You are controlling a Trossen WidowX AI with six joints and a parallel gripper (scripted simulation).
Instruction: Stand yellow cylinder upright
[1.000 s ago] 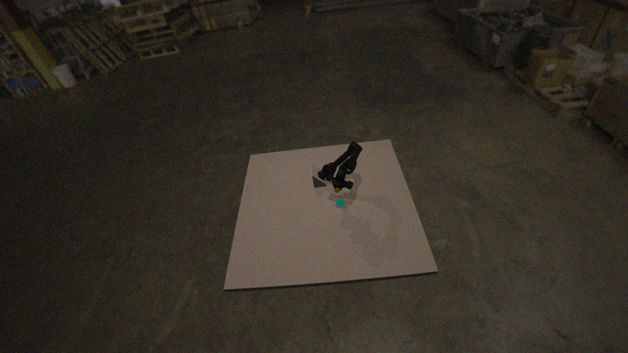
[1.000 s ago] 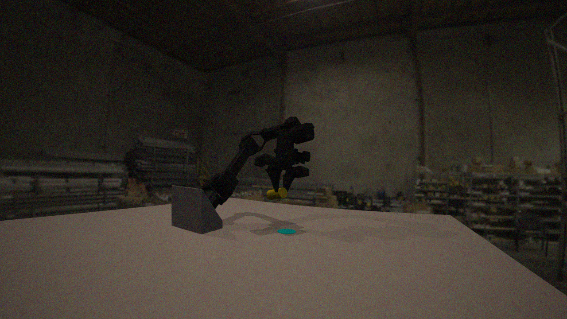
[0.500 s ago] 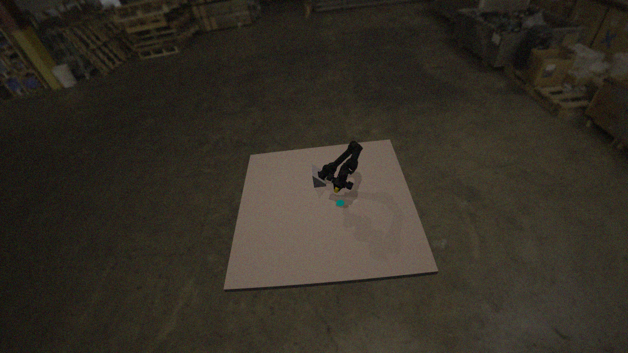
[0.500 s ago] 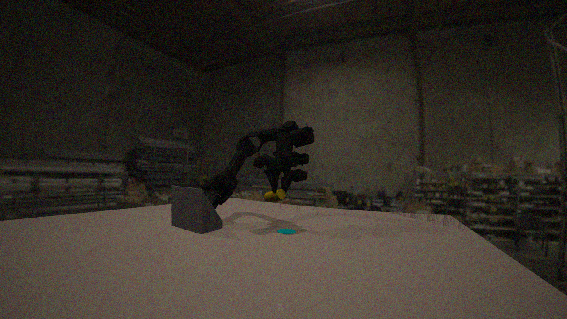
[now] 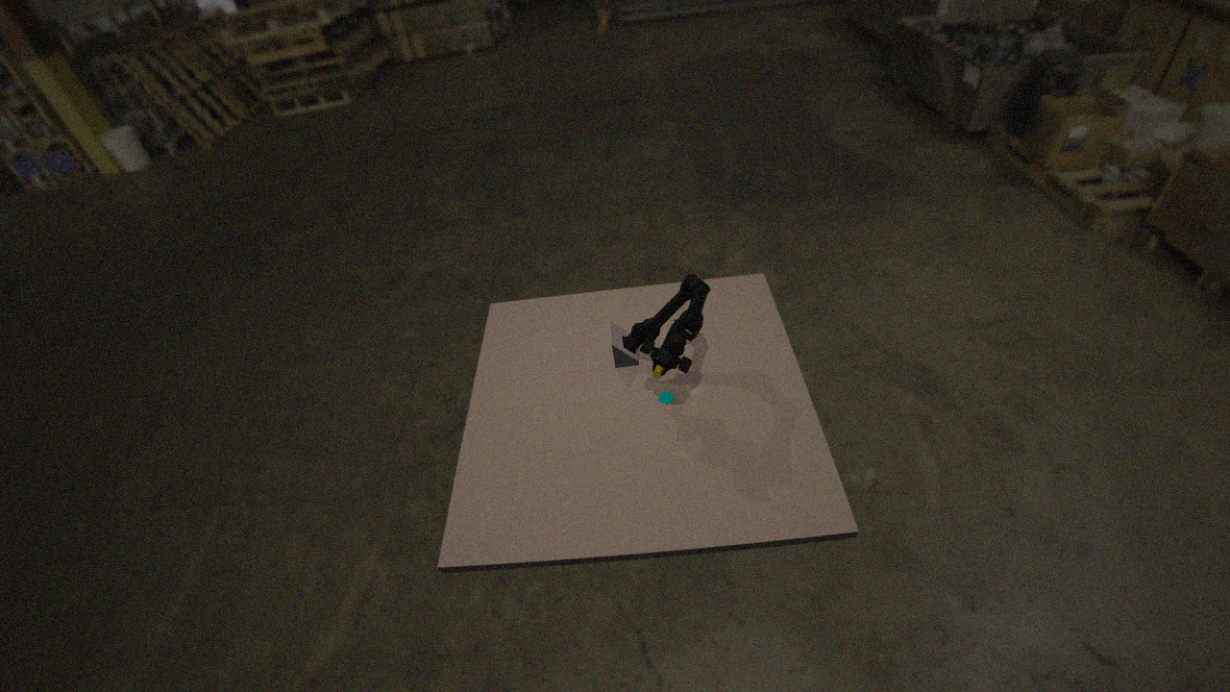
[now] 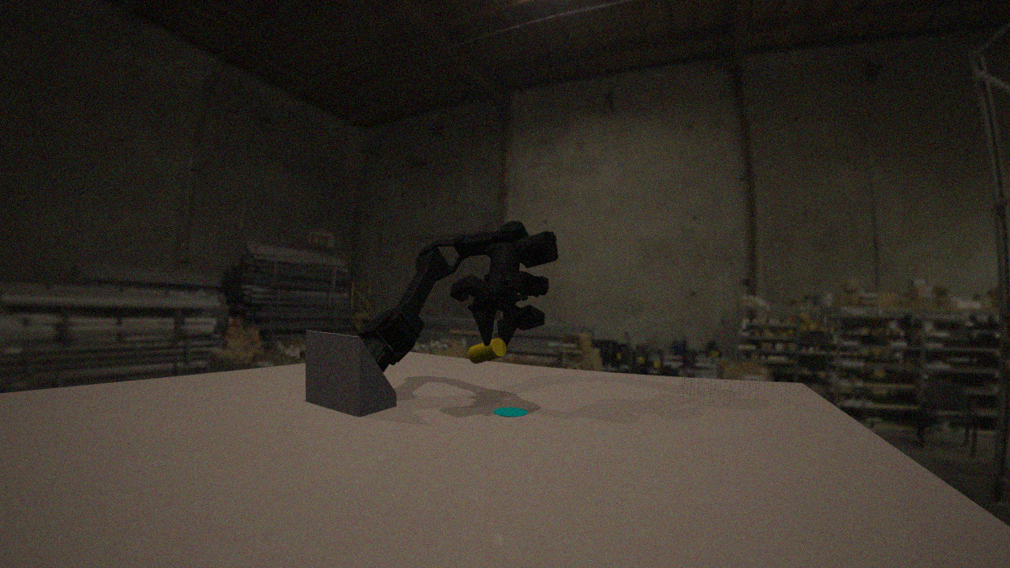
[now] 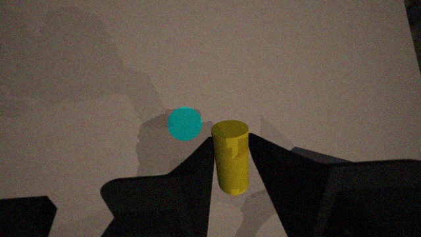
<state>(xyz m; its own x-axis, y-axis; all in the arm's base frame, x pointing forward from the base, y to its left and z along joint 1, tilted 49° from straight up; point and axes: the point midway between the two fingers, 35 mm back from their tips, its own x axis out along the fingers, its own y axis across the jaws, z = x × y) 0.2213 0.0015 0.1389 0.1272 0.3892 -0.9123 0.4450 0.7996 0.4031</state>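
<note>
Right now my gripper tip is 12 cm above the cyan circle, 2 cm to the right of it and 2 cm short of it. From my gripper tip the other things lie so: yellow tall cylinder 2 cm behind, 1 cm to the left, 1 cm below.
</note>
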